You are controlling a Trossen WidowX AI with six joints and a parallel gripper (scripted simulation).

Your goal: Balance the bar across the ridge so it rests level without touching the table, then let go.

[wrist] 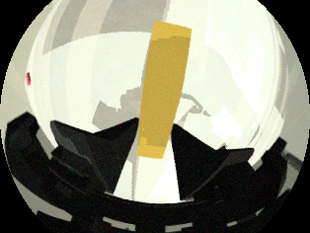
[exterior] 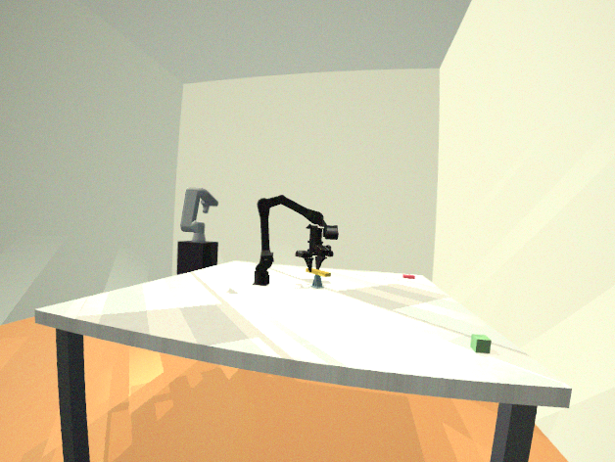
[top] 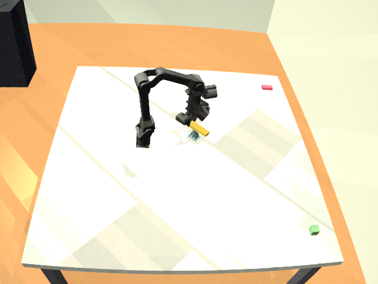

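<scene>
Right now my gripper tip is 20 mm short of the yellow bar and 20 mm to the left of it. Round my gripper tip: green cube 510 mm ahead, 570 mm to the right, 50 mm below; then small red block 510 mm ahead, 430 mm to the left, 60 mm below.
</scene>
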